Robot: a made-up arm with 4 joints. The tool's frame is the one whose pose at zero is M. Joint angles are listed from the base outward.
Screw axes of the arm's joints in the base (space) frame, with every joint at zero. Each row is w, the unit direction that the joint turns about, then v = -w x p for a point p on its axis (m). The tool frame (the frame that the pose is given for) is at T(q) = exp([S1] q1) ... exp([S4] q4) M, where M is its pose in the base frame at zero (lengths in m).
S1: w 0 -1 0 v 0.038 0 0
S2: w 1 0 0 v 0 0.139 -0.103
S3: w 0 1 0 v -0.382 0 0.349
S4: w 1 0 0 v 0 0.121 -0.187
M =
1 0 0 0.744
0 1 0 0.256
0 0 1 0.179
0 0 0 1
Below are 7 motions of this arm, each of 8 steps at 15 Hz.
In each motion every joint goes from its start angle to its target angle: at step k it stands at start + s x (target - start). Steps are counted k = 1, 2, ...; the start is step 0. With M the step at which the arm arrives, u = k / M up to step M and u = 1 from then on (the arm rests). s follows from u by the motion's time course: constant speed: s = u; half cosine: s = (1 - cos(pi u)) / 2; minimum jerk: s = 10 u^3 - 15 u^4 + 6 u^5.
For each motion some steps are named. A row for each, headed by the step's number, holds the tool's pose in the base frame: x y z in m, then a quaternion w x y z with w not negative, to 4 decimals.
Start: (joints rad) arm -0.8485 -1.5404 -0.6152 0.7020
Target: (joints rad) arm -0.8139 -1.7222 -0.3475 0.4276
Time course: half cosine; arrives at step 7
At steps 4, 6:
4: 0.5043 0.3500 -0.5595 0.7981 -0.3931 0.2379 0.3897
6: 0.4995 0.2984 -0.5655 0.7602 -0.4738 0.2358 0.3768

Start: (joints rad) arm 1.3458 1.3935 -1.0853 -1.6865
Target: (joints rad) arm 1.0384 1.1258 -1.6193 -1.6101
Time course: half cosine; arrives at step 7
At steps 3, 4, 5, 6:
3: -0.0935 -0.3694 0.8994 0.6080 0.2257 -0.4997 -0.5742
4: -0.0911 -0.3979 0.8871 0.5756 0.2220 -0.4813 -0.6227
5: -0.0946 -0.4164 0.8759 0.5427 0.2160 -0.4682 -0.6631
6: -0.0996 -0.4249 0.8685 0.5181 0.2105 -0.4610 -0.6890

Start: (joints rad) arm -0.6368 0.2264 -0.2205 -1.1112
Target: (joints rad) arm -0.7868 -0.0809 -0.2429 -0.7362
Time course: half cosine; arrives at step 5
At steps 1, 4, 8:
1: 0.7426 0.2591 -0.3061 0.8808 -0.4215 0.2030 0.0726
4: 0.6885 0.2807 -0.3966 0.8851 -0.3840 0.2386 0.1105
8: 0.6811 0.2831 -0.4070 0.8853 -0.3792 0.2432 0.1152

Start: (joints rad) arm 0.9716 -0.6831 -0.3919 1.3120
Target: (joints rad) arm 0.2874 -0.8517 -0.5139 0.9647
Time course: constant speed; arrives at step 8
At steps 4, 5, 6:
4: 0.4860 0.3264 0.6961 0.8704 0.1142 -0.4202 0.2296
5: 0.5410 0.3374 0.6499 0.8893 0.0926 -0.3897 0.2205
6: 0.5918 0.3482 0.5987 0.9061 0.0705 -0.3583 0.2136

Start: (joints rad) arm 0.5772 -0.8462 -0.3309 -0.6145
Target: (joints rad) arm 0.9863 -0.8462 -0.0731 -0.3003
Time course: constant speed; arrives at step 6
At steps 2, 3, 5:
2: 0.5725 0.2938 0.5858 0.6823 -0.5905 -0.3828 -0.1983
3: 0.5348 0.2823 0.6121 0.6936 -0.5654 -0.3928 -0.2119
5: 0.4551 0.2597 0.6569 0.7140 -0.5112 -0.4157 -0.2369

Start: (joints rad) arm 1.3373 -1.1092 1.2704 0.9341
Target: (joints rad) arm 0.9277 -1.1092 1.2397 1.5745
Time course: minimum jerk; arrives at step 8
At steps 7, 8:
7: 0.1828 -0.0579 0.2709 0.7686 0.4185 -0.2367 -0.4220
8: 0.1837 -0.0584 0.2698 0.7673 0.4210 -0.2364 -0.4220

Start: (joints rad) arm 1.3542 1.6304 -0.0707 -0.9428
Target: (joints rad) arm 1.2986 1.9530 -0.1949 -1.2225
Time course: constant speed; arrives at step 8
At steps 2, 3, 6, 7, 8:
2: -0.0863 0.0834 0.8505 0.7289 0.2987 -0.5911 0.1732
3: -0.0772 0.0733 0.8545 0.7303 0.3061 -0.5873 0.1674
6: -0.0456 0.0435 0.8648 0.7361 0.3279 -0.5729 0.1494
7: -0.0338 0.0340 0.8676 0.7386 0.3350 -0.5671 0.1434
8: -0.0213 0.0247 0.8701 0.7414 0.3420 -0.5608 0.1375

